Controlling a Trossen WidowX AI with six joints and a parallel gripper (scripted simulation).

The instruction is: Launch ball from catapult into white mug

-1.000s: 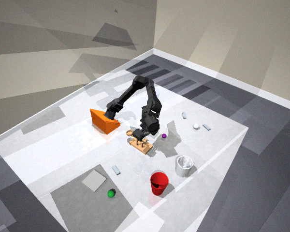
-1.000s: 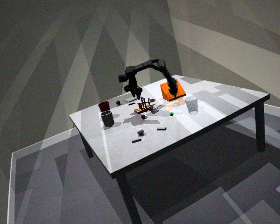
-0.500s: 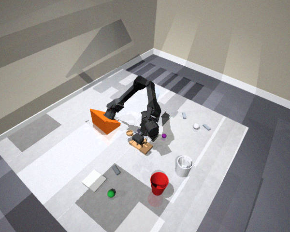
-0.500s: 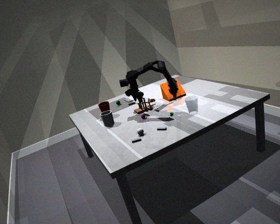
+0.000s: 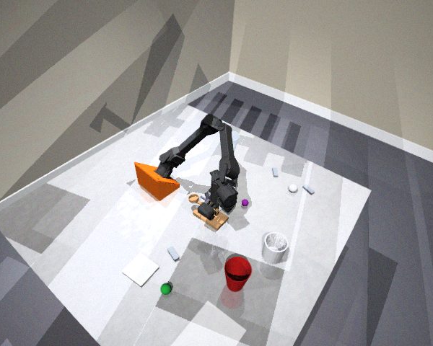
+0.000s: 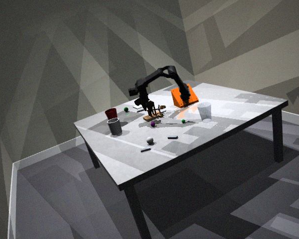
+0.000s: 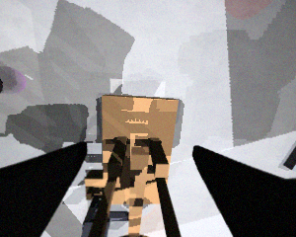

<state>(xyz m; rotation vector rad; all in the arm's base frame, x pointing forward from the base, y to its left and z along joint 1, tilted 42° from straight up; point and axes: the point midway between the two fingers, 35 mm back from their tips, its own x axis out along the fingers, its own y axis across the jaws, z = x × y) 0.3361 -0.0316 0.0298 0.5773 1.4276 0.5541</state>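
Now: the purple ball 16 cm to the left of my gripper tip, 5 cm ahead of it and 4 cm below it. From my gripper tip the other things lie so: red cup 24 cm ahead, 18 cm to the right, 2 cm below; then white mug 28 cm ahead, 3 cm below, 1 cm to the left; then catapult 7 cm behind, 2 cm to the left.
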